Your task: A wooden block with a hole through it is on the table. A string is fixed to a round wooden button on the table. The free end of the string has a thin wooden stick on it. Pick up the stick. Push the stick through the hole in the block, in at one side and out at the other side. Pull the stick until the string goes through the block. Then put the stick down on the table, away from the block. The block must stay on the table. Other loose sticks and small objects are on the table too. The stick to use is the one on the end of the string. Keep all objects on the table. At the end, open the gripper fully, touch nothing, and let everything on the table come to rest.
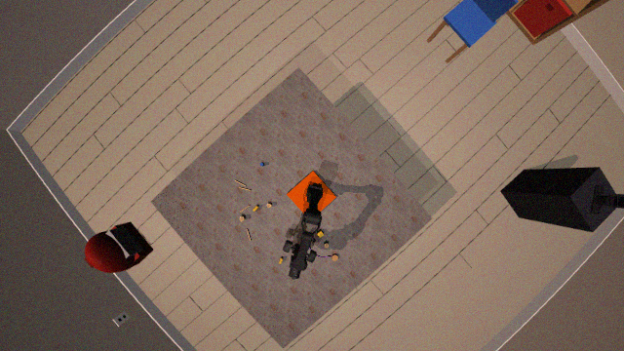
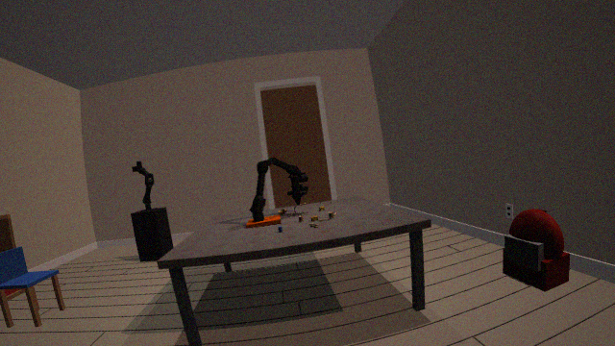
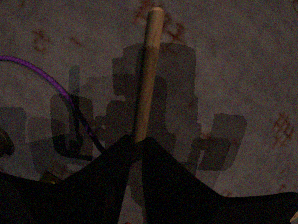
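Right now the thin wooden stick is 10 mm to the left of my gripper tip and 10 mm ahead of it. Round my gripper tip: purple string (right at my gripper tip); round wooden button (200 mm to the left, 110 mm behind, 60 mm below); blue piece (540 mm to the right, 120 mm behind, 50 mm below).
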